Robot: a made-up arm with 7 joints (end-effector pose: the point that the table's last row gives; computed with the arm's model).
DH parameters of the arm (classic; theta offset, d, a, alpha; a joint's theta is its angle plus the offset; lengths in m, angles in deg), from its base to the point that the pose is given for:
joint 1: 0 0.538 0 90
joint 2: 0 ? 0 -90
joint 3: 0 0.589 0.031 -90
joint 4: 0 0.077 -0.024 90
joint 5: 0 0.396 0 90
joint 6: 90 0.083 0.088 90
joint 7: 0 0.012 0 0
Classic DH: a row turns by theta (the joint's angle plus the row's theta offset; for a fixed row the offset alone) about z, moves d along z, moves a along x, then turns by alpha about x.
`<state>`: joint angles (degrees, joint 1 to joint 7).
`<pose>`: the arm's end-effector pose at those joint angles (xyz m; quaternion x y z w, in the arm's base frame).
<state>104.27 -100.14 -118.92 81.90 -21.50 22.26 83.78</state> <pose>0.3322 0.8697 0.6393 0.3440 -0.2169 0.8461 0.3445</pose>
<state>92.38 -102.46 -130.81 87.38 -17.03 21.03 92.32</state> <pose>0.4543 0.7536 0.7142 0.2281 -0.3538 0.8462 0.3269</pose>
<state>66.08 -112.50 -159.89 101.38 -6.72 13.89 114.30</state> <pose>0.5224 0.5125 0.7805 -0.1569 -0.4979 0.8333 0.1818</pose>
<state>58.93 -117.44 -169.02 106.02 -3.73 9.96 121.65</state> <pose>0.5022 0.4695 0.7555 -0.2715 -0.4878 0.8233 0.1027</pose>
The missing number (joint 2, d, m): 0.097
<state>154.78 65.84 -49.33 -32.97 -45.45 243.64 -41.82</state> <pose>0.7568 -0.3792 0.7583 -0.4167 -0.5815 0.1499 0.6825</pose>
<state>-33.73 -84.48 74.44 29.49 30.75 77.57 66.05</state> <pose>0.8685 -0.4829 0.5455 -0.0972 0.6978 -0.0160 0.7095</pose>
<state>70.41 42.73 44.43 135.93 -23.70 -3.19 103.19</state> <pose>-0.1575 0.0852 0.9323 0.8900 0.0065 0.4556 0.0189</pose>
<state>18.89 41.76 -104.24 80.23 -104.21 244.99 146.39</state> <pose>-0.3846 -0.6023 1.0700 -0.5958 -0.1912 -0.4899 0.6071</pose>
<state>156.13 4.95 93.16 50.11 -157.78 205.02 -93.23</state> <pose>0.1630 -0.1961 1.3712 0.0417 0.9845 -0.1425 0.0932</pose>
